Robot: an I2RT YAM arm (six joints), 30 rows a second.
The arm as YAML. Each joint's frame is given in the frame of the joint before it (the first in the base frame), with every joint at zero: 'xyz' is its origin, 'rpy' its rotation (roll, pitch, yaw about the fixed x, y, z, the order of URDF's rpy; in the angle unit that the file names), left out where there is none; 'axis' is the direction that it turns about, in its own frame. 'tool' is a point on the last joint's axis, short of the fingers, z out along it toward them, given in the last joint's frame.
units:
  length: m
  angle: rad
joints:
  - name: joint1
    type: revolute
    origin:
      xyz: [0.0, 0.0, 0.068]
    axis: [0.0, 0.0, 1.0]
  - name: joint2
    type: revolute
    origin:
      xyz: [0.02, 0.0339, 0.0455]
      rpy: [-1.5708, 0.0, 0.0]
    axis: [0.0, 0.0, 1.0]
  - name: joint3
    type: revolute
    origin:
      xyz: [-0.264, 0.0, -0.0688]
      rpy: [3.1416, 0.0, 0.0]
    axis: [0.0, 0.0, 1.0]
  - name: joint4
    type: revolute
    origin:
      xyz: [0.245, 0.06, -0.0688]
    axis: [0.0, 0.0, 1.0]
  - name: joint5
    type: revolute
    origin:
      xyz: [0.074, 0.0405, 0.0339]
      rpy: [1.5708, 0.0, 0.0]
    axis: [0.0, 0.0, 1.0]
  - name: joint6
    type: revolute
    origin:
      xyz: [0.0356, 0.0, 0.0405]
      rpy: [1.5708, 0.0, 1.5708]
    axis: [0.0, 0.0, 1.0]
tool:
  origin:
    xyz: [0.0, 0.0, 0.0]
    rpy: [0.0, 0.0, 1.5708]
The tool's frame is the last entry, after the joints.
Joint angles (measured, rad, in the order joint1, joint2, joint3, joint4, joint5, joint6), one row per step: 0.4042, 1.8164, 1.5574, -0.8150, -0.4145, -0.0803; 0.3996, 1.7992, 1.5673, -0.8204, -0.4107, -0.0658; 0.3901, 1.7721, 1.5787, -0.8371, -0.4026, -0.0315; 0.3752, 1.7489, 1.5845, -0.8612, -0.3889, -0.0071; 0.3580, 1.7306, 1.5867, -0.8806, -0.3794, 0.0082; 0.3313, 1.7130, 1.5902, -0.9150, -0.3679, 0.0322; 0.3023, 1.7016, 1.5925, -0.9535, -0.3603, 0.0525; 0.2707, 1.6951, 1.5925, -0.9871, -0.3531, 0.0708; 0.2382, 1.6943, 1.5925, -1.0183, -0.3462, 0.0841; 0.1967, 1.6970, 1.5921, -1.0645, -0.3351, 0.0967; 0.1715, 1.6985, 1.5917, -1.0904, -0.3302, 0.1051; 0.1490, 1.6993, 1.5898, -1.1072, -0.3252, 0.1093; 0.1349, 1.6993, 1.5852, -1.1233, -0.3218, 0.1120; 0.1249, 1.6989, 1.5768, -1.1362, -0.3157, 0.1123; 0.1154, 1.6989, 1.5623, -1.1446, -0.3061, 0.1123
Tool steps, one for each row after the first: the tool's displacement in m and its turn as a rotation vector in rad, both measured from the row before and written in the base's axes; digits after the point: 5 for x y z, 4 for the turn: -0.00134, -0.00263, 0.00898, 0.0091, -0.0134, -0.0181; -0.00317, -0.00554, 0.01231, 0.0114, -0.0042, -0.0408; -0.00304, -0.00776, 0.00857, -0.0018, 0.0041, -0.0413; -0.00209, -0.00798, 0.00592, -0.0024, 0.0041, -0.0343; -0.00218, -0.01156, 0.00513, -0.0059, 0.0213, -0.0518; -0.00171, -0.01180, 0.00243, -0.0073, 0.0313, -0.0492; -0.00065, -0.01212, 0.00038, -0.0077, 0.0326, -0.0501; 0.00029, -0.01194, -0.00132, -0.0093, 0.0337, -0.0468; -0.00019, -0.01518, -0.00317, -0.0166, 0.0511, -0.0569; -0.00035, -0.00905, -0.00171, -0.0071, 0.0297, -0.0344; -0.00011, -0.00799, -0.00150, -0.0065, 0.0201, -0.0280; -0.00107, -0.00512, -0.00194, -0.0054, 0.0210, -0.0177; -0.00138, -0.00380, -0.00277, -0.0084, 0.0201, -0.0122; -0.00139, -0.00371, -0.00447, -0.0118, 0.0216, -0.0123
